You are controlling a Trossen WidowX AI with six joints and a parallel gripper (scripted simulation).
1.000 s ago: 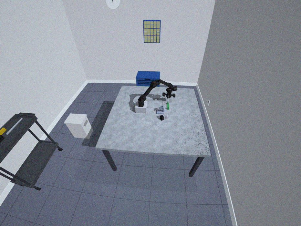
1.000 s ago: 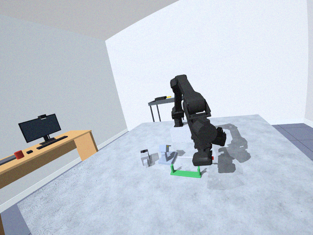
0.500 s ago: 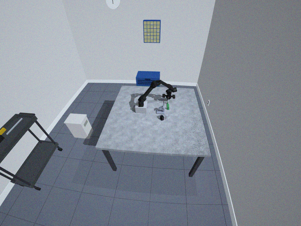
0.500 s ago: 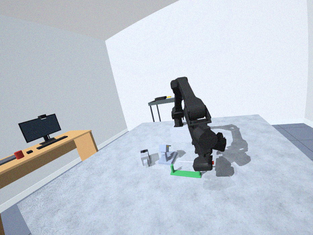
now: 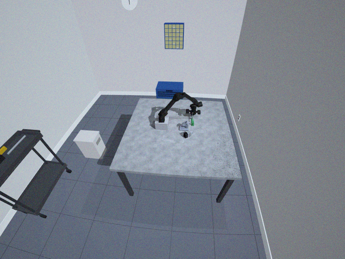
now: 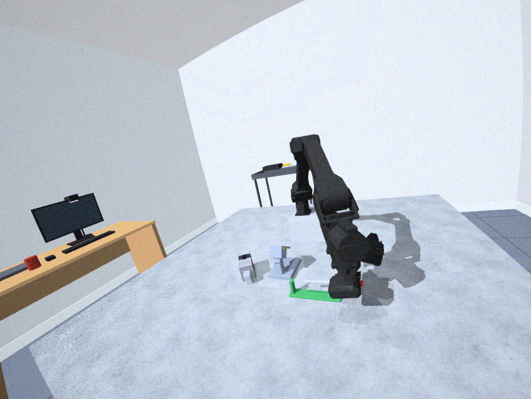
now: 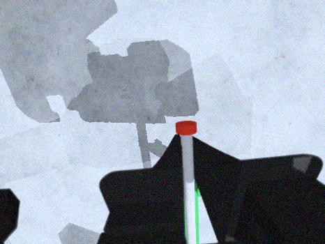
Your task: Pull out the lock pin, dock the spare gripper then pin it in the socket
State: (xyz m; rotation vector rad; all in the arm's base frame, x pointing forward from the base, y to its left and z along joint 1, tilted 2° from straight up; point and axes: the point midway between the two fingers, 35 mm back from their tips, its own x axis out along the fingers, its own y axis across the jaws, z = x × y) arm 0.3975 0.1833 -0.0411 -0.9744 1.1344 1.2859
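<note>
The green cradle lies 100 mm to the right of my gripper tip and 10 mm behind it. From my gripper tip the other things lie so: spare gripper: 340 mm to the right, 80 mm behind; mount: 220 mm to the right, 110 mm behind, 30 mm above.
</note>
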